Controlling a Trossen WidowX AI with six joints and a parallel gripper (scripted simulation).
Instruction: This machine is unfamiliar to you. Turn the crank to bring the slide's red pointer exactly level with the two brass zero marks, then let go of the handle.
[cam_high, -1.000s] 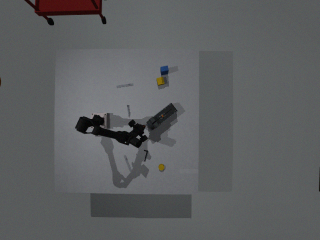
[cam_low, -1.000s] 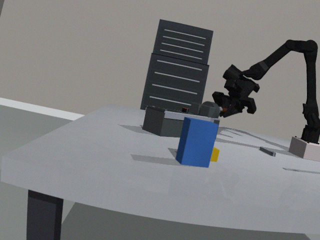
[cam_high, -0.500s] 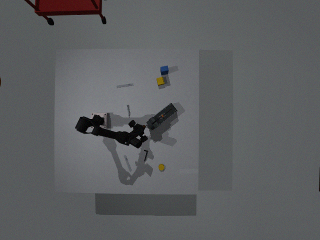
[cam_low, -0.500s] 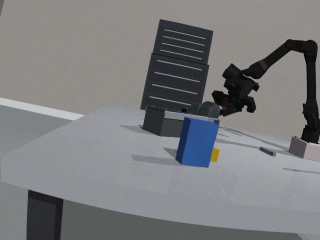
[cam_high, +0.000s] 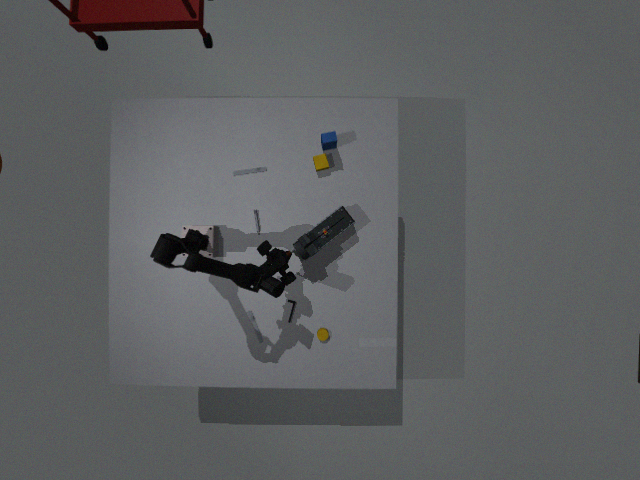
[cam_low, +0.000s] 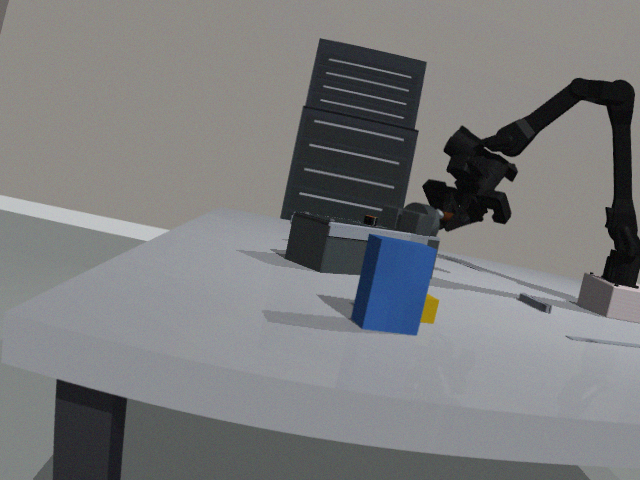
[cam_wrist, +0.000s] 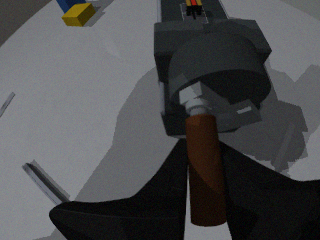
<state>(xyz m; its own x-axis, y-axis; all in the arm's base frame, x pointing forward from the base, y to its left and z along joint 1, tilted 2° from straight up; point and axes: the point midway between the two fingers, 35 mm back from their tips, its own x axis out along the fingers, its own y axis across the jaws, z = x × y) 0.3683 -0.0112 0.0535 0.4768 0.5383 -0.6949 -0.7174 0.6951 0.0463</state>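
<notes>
Right now the brown crank handle is 20 mm above my gripper tip, 10 mm to the right of it and 10 mm behind it. Also, from my gripper tip: red pointer (130 mm ahead, 110 mm to the left, 10 mm below); then black hex key (240 mm to the right, 80 mm below, 30 mm ahead); then yellow block (410 mm to the left, 70 mm below, 70 mm ahead).
</notes>
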